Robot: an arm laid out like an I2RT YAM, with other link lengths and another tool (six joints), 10 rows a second.
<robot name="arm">
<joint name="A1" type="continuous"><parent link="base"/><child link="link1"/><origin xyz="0.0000 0.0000 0.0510" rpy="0.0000 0.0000 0.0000"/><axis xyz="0 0 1"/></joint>
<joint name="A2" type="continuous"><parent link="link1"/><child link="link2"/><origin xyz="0.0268 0.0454 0.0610" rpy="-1.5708 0.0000 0.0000"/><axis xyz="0 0 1"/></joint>
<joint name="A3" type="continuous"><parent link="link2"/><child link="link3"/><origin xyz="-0.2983 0.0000 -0.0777" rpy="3.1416 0.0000 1.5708"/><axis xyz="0 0 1"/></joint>
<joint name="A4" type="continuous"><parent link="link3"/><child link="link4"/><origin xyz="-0.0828 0.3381 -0.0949" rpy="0.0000 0.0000 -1.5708"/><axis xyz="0 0 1"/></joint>
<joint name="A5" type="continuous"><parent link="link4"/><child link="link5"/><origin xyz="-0.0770 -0.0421 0.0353" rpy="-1.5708 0.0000 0.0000"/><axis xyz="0 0 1"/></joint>
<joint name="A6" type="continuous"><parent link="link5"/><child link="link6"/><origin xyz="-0.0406 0.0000 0.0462" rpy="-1.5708 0.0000 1.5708"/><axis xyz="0 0 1"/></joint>
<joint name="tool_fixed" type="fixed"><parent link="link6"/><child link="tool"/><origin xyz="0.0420 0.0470 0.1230" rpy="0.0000 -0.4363 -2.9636"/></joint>
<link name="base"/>
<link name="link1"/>
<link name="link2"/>
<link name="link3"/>
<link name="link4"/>
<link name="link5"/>
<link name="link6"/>
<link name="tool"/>
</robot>
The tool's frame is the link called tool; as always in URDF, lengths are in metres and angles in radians. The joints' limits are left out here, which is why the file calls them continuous.
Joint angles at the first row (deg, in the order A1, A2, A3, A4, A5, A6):
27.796, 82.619, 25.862, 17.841, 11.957, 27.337
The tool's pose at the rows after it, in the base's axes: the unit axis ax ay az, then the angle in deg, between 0 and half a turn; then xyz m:
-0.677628, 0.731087, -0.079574, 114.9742, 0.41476, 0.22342, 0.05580
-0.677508, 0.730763, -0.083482, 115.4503, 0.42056, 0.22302, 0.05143
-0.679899, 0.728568, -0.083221, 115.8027, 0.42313, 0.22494, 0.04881
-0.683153, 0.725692, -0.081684, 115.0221, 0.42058, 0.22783, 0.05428
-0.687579, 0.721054, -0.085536, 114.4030, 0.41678, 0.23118, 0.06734
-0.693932, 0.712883, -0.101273, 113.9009, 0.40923, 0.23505, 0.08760
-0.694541, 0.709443, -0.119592, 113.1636, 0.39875, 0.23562, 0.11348
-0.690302, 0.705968, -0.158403, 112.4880, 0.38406, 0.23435, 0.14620
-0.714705, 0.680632, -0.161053, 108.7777, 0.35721, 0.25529, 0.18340
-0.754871, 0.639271, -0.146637, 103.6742, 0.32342, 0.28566, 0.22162
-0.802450, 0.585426, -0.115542, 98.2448, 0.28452, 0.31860, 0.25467
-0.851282, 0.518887, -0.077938, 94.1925, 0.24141, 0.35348, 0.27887
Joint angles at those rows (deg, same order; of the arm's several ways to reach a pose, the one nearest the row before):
27.410, 85.165, 26.858, 18.712, 12.541, 27.074
27.057, 86.970, 27.756, 19.358, 12.726, 26.648
27.070, 88.019, 28.386, 19.534, 12.701, 26.302
27.471, 87.005, 28.049, 19.592, 12.557, 26.323
28.227, 84.388, 27.949, 17.845, 13.150, 26.202
29.786, 80.141, 27.774, 14.810, 15.339, 25.846
31.475, 74.393, 27.555, 10.367, 18.047, 26.162
34.382, 67.687, 27.686, 4.868, 23.686, 26.777
39.466, 61.362, 27.781, 2.096, 26.183, 26.483
45.702, 56.387, 28.211, 1.766, 27.420, 25.094
52.262, 53.188, 28.562, 3.763, 27.402, 23.026
59.426, 52.465, 29.327, 6.827, 27.575, 20.384

